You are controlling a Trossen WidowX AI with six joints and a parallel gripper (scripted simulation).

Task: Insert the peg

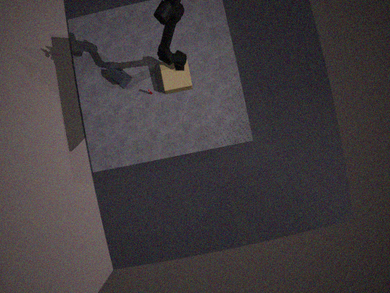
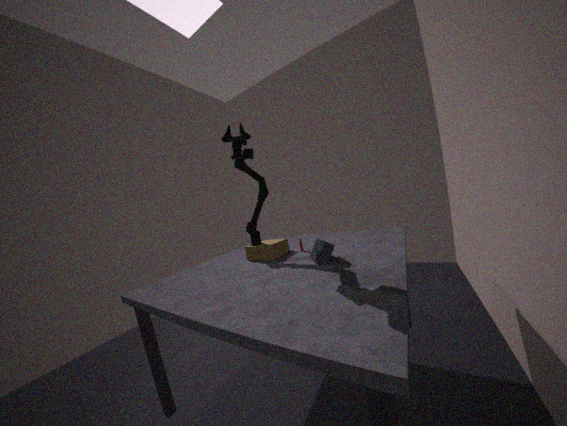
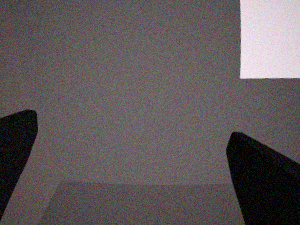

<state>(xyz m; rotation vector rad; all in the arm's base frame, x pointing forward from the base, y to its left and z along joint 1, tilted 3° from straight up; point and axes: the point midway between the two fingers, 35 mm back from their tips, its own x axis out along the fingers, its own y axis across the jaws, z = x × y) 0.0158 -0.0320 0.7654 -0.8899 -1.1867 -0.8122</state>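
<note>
The red square peg is 22 cm ahead of my gripper tip, 18 cm to the left of it and 83 cm below it. The rest, counted from my gripper tip: dark sloped panel (46 cm ahead, 5 cm to the left, 84 cm below).
</note>
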